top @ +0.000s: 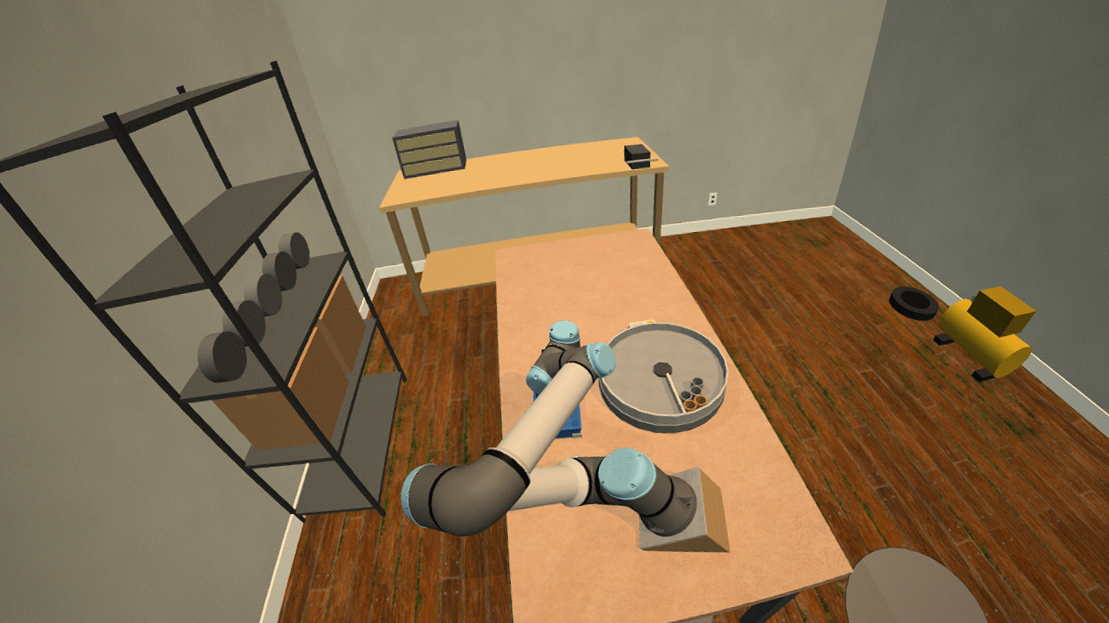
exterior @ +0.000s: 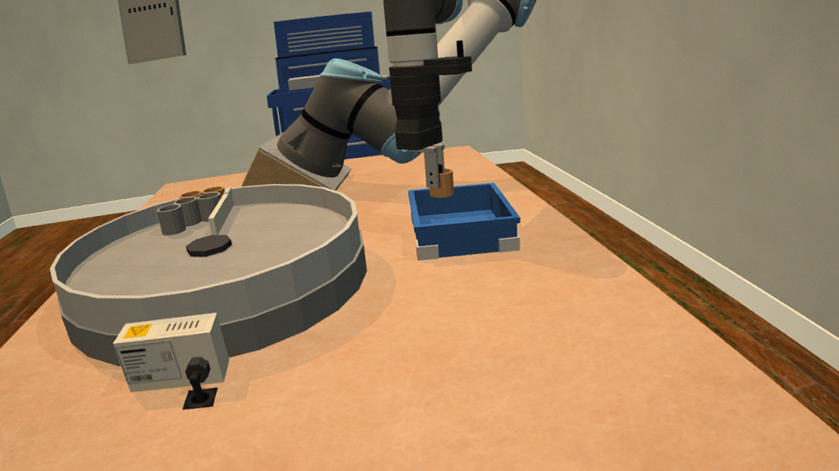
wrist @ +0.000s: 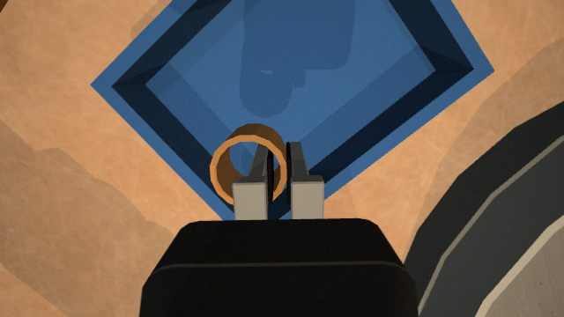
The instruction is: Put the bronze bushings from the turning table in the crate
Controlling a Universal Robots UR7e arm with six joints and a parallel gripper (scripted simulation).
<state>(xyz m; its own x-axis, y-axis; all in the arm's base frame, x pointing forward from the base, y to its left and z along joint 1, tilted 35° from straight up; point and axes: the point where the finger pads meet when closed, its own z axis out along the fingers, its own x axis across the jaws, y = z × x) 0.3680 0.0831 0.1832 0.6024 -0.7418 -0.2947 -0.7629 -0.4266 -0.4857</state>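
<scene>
Now: the blue crate 6 cm below my hand, 4 cm ahead of it and 2 cm to the left of it. Round my hand: turning table 35 cm to the right, 7 cm ahead, 3 cm below.
</scene>
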